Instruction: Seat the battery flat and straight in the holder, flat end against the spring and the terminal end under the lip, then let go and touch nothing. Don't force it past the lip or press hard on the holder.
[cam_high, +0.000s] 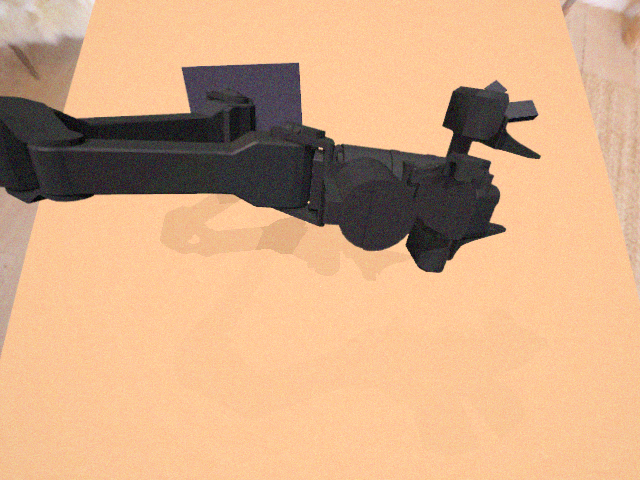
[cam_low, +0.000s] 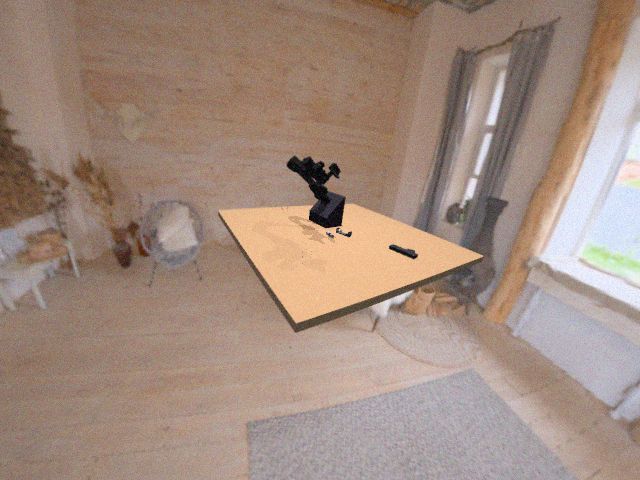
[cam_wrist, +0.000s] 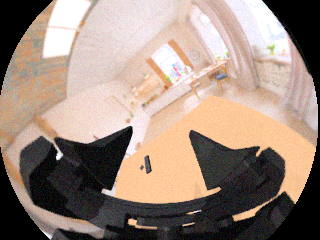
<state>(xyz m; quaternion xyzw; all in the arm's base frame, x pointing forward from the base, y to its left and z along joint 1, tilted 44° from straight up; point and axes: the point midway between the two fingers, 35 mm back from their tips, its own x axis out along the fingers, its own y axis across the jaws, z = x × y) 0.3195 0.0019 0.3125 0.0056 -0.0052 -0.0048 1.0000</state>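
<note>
My gripper tip is now 33 cm above the battery, 11 cm past it and 10 cm to the right of it. From my gripper tip the other things lie so: dark square piece 45 cm to the left, 34 cm below, 22 cm ahead.
</note>
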